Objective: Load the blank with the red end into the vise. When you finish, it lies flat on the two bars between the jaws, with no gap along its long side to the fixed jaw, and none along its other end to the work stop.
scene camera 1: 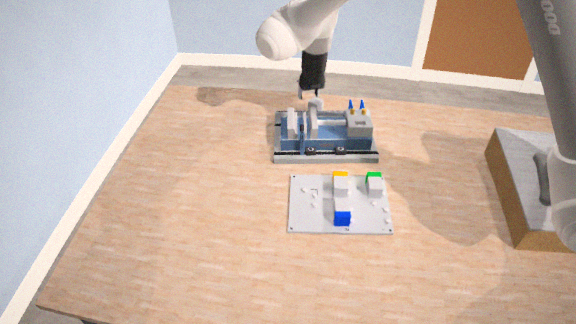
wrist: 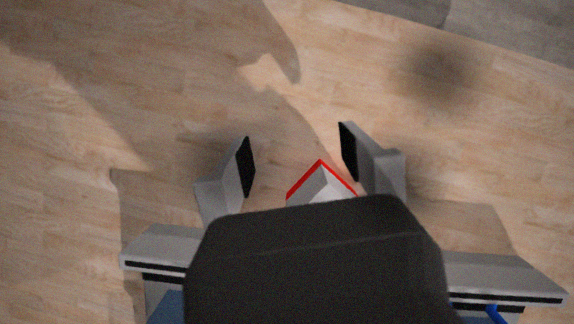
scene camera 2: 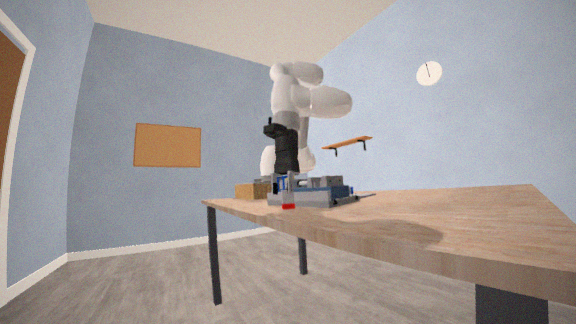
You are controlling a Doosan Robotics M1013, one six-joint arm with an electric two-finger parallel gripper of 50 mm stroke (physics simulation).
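The blank with the red end (scene camera 1: 315, 103) (scene camera 2: 288, 206) (wrist: 325, 186) stands on its red end on the table just behind the vise, turned so that a corner points between the fingers in the wrist view. The gripper housing hides part of it there. My gripper (scene camera 1: 308, 94) (wrist: 295, 147) is open and empty, with its fingertips apart on either side of the blank as the wrist view shows it; how low they reach beside it is unclear. The vise (scene camera 1: 330, 132) (scene camera 2: 320, 196) has two upright grey jaws with a gap between them. The bars are hard to make out.
In front of the vise lies a grey board (scene camera 1: 305, 217) with a yellow-ended blank (scene camera 1: 341, 185), a green-ended blank (scene camera 1: 374, 186) and a blue-ended blank (scene camera 1: 342, 218). A wooden-sided box (scene camera 1: 507, 200) stands at the right. The table edge runs behind the vise.
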